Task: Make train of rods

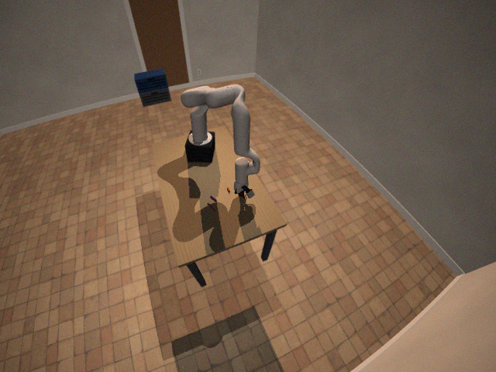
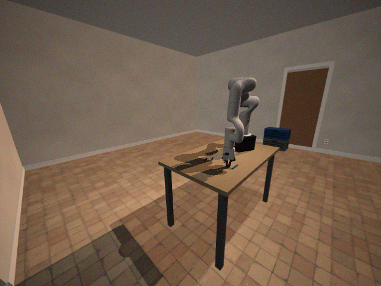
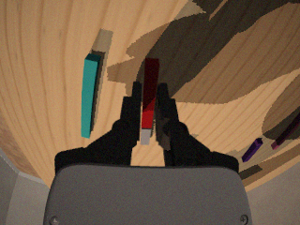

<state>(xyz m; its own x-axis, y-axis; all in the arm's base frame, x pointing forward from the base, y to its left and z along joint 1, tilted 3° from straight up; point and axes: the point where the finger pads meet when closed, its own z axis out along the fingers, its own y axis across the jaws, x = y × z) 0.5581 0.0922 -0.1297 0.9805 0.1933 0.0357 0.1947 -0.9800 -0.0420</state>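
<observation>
Right now the red rod is 20 mm below my hand. Round my hand: grey rod 50 mm behind, 20 mm below, 10 mm to the right; turquoise rod 50 mm to the left, 20 mm below, 20 mm behind; orange rod 80 mm behind, 60 mm to the right, 20 mm below.
</observation>
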